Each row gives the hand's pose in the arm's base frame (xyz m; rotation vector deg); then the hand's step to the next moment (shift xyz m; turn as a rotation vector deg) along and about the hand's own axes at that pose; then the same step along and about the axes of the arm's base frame.
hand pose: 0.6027 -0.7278 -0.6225 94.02 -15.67 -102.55
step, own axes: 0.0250 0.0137 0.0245 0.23 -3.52 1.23
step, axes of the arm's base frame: -0.0177 -0.0323 -0.0076 -2.34 2.13 -1.99
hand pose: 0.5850 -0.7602 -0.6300 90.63 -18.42 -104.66
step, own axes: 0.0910 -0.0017 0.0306 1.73 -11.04 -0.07
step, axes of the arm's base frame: -0.0312 -0.0641 -0.0643 -3.66 6.99 -7.91
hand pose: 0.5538 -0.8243 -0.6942 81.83 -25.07 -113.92
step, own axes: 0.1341 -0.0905 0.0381 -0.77 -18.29 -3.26
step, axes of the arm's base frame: -0.0902 -0.0265 -0.1371 -2.40 14.32 -11.61
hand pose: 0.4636 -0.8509 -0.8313 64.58 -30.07 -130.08
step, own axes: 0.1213 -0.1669 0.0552 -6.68 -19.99 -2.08
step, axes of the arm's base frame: -0.1552 0.0591 -0.1343 -0.91 19.45 -8.33
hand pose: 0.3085 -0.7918 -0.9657 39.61 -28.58 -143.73
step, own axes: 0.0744 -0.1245 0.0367 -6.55 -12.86 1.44
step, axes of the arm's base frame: -0.1206 0.0690 -0.0555 -0.43 14.32 -2.28
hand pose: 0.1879 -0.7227 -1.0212 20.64 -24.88 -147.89
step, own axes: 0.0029 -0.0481 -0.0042 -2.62 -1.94 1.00
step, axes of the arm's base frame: -0.0215 0.0373 -0.0220 1.05 3.18 0.65
